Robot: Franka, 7 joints.
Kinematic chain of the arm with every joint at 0, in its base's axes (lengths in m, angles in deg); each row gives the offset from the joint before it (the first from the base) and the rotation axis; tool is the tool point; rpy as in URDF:
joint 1: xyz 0 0 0.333 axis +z
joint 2: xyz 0 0 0 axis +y
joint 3: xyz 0 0 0.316 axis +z
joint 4: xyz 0.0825 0 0 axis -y
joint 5: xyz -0.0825 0 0.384 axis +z
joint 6: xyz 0 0 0 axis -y
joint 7: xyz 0.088 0 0 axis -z
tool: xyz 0 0 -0.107 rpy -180 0 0
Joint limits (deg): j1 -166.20..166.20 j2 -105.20..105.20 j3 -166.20..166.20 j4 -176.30..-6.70 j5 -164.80..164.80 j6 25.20..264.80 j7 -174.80..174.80
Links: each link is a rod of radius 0.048 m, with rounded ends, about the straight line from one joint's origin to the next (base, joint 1, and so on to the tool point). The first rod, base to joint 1, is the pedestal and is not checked.
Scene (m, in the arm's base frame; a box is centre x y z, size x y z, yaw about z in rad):
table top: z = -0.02
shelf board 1: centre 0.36 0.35 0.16 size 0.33 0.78 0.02 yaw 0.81
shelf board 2: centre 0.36 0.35 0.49 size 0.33 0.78 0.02 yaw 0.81
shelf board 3: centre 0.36 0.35 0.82 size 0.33 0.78 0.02 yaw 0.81
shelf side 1: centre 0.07 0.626 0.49 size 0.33 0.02 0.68 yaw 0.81
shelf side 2: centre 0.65 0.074 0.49 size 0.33 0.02 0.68 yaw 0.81
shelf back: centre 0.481 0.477 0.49 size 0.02 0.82 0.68 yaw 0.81
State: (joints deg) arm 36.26 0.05 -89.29 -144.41 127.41 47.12 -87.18
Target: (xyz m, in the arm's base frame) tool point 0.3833 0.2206 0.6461
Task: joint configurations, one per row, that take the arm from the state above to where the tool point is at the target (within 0.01 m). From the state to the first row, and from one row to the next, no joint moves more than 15 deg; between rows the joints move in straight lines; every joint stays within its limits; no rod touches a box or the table.
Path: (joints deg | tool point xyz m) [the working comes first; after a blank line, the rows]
Joints at the target: 112.57 31.38 -117.67 -118.59 125.41 25.20 -87.18
Straight joint move there: touches shelf board 2, shelf side 2.

1: 50.00 10.49 -102.07 -146.21 125.92 43.47 -87.18 | 0.3590 -0.2506 0.4294
2: 63.73 20.93 -114.86 -148.01 124.42 39.81 -87.18 | 0.3604 -0.2117 0.4481
3: 77.47 31.37 -127.64 -149.81 122.93 36.16 -87.18 | 0.3531 -0.1611 0.4900
4: 91.20 41.81 -140.42 -151.61 121.43 32.51 -87.18 | 0.3294 -0.0981 0.5448
5: 104.94 52.25 -153.20 -153.41 119.94 28.85 -87.18 | 0.2802 -0.0296 0.6007
6: 118.68 62.69 -165.99 -155.21 118.44 25.20 -87.18 | 0.2015 0.0296 0.6461
7: 117.15 54.86 -153.91 -146.06 120.19 25.20 -87.18 | 0.2674 0.0621 0.6500
8: 115.62 47.04 -141.83 -136.90 121.93 25.20 -87.18 | 0.3246 0.1065 0.6456
9: 114.10 39.21 -129.75 -127.75 123.67 25.20 -87.18 | 0.3650 0.1610 0.6410
10: 112.57 31.38 -117.67 -118.59 125.41 25.20 -87.18 | 0.3833 0.2206 0.6461

